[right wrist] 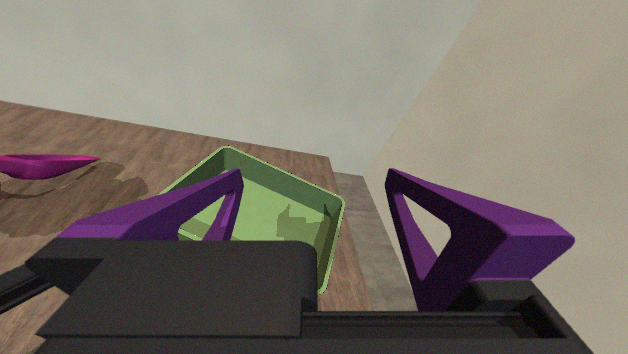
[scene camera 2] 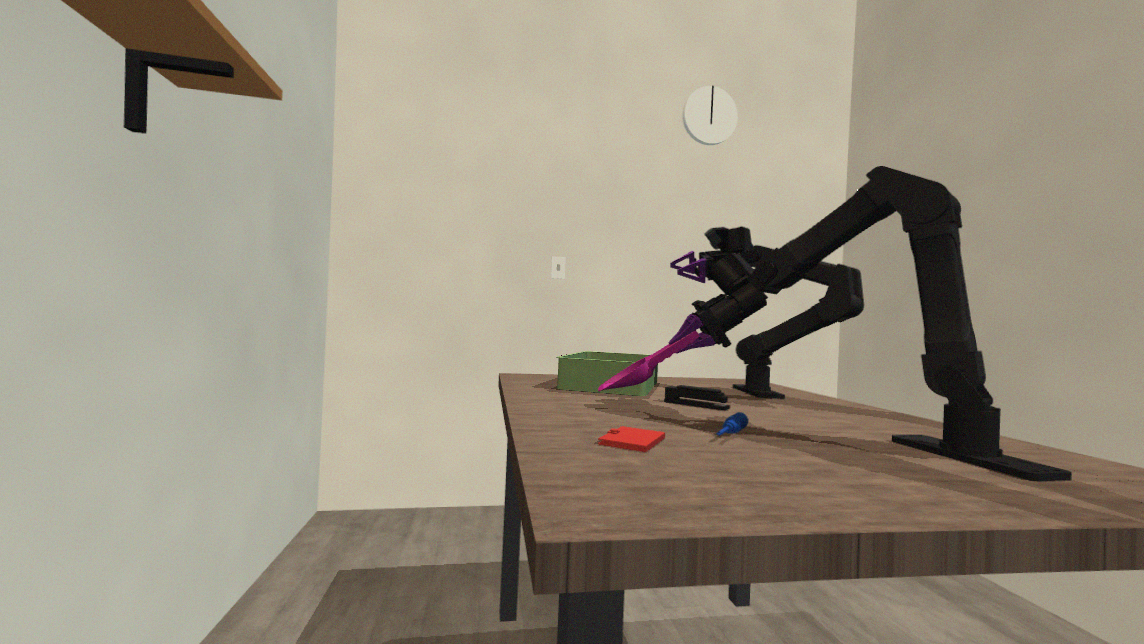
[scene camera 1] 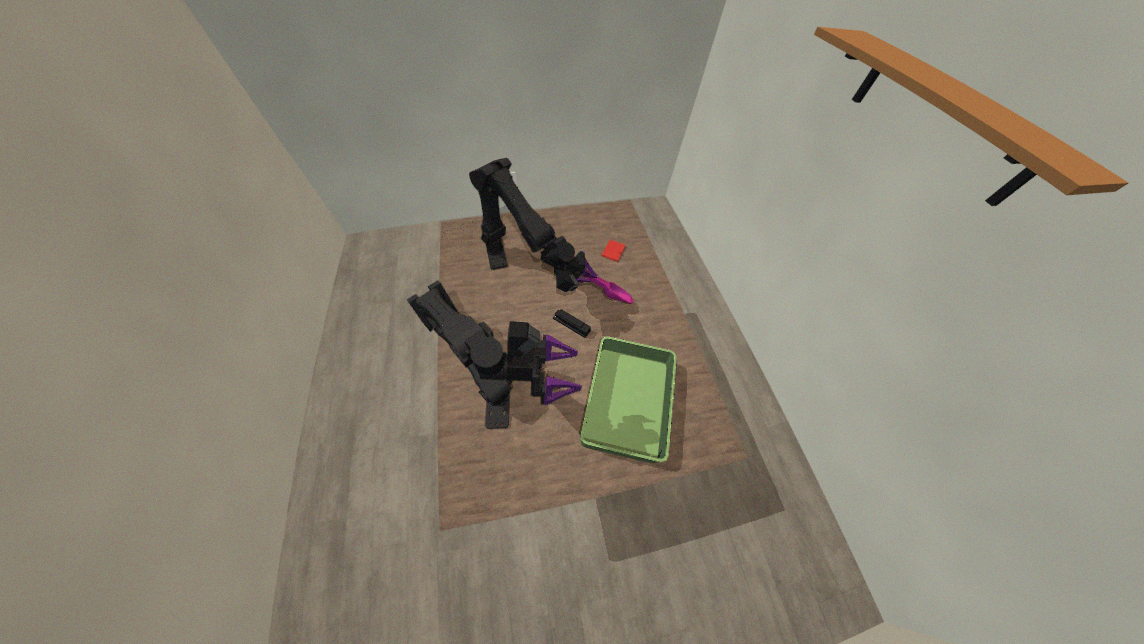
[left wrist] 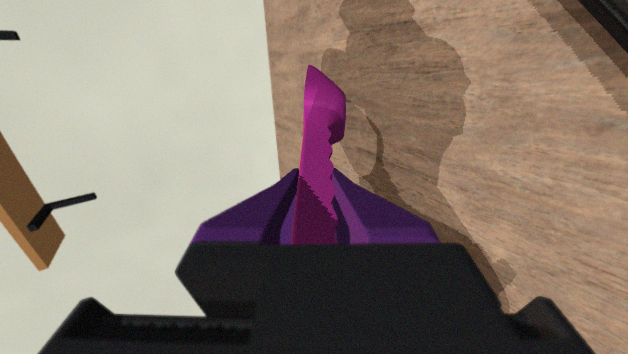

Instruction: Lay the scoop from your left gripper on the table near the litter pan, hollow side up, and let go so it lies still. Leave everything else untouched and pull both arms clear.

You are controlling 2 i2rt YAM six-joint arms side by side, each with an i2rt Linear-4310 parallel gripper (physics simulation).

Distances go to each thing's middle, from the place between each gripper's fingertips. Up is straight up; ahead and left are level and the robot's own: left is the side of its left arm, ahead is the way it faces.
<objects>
The magenta scoop (scene camera 2: 640, 371) lies 50 mm ahead of my left hand, 20 mm to the right of it and 30 mm below it. The rest, counted from my left hand: black stapler-like object (scene camera 2: 672, 394) (90 mm behind, 90 mm to the right, 110 mm below).
I see my right gripper 40 mm short of the black stapler-like object, 320 mm to the right of it and 330 mm above it. The rest, counted from my right hand: magenta scoop 180 mm ahead, 390 mm to the left, 240 mm below.
</objects>
